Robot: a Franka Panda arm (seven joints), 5 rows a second.
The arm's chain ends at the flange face. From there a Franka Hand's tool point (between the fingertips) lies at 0.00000 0.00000 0.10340 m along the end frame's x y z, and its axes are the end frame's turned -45 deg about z.
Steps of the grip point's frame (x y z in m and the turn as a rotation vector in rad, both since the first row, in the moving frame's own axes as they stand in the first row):
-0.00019, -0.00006, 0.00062, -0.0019, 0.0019, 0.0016
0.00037, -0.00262, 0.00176, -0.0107, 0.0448, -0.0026
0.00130, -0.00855, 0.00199, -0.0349, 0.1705, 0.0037
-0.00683, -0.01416, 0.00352, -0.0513, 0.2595, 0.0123
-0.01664, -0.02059, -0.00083, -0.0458, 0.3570, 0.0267
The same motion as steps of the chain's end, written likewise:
-0.00045, 0.00009, 0.00062, 0.0000, 0.0027, 0.0016
-0.00564, 0.00038, 0.00187, 0.0241, 0.0392, -0.0026
-0.02009, 0.00287, 0.00355, 0.0959, 0.1452, 0.0037
-0.03739, 0.00972, 0.00712, 0.1472, 0.2198, 0.0123
-0.05544, 0.01908, 0.00580, 0.2201, 0.2848, 0.0267

